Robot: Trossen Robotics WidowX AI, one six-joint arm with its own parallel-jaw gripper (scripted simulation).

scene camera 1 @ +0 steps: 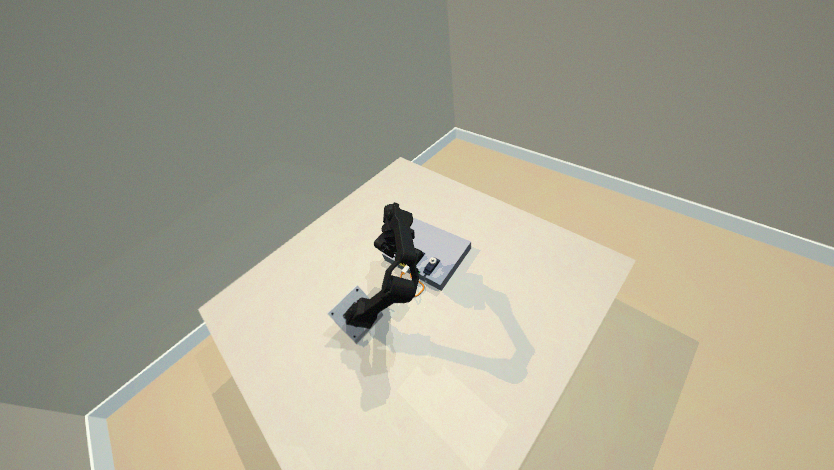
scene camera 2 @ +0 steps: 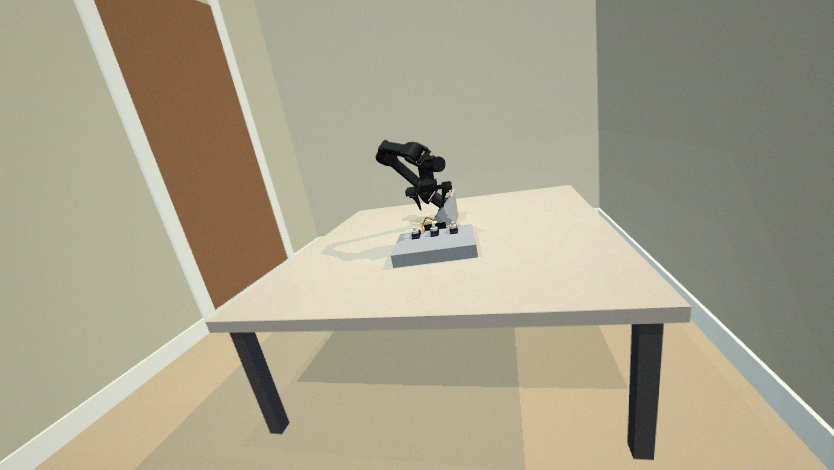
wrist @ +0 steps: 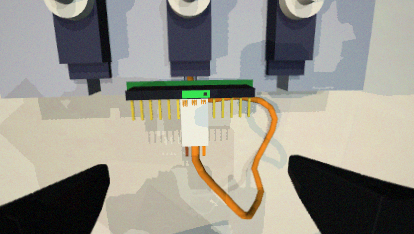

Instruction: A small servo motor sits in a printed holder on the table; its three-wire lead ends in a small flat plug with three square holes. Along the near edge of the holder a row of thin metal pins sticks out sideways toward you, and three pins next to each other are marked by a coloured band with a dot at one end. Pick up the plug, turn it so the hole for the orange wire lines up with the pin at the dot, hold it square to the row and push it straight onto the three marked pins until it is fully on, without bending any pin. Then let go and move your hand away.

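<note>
My gripper (wrist: 200, 169) open, holding nothing. Grey holder (scene camera 2: 447, 247) visible too.
</note>
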